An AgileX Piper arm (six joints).
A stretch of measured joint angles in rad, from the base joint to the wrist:
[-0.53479, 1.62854, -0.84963, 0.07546, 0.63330, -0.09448]
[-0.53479, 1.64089, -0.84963, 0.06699, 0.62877, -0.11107]
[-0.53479, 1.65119, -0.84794, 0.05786, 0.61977, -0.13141]
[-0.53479, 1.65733, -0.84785, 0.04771, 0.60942, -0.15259]
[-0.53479, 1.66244, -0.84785, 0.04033, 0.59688, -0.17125]
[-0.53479, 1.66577, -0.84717, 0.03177, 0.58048, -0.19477]
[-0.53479, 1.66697, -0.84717, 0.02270, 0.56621, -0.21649]
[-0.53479, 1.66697, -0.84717, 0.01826, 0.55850, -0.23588]
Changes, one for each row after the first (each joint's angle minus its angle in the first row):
[0.00000, 0.01235, 0.00000, -0.00847, -0.00453, -0.01659]
[0.00000, 0.02265, 0.00169, -0.01760, -0.01353, -0.03693]
[0.00000, 0.02879, 0.00178, -0.02775, -0.02388, -0.05811]
[0.00000, 0.03390, 0.00178, -0.03513, -0.03642, -0.07677]
[0.00000, 0.03723, 0.00246, -0.04369, -0.05282, -0.10029]
[0.00000, 0.03843, 0.00246, -0.05276, -0.06709, -0.12201]
[0.00000, 0.03843, 0.00246, -0.05720, -0.07480, -0.14140]

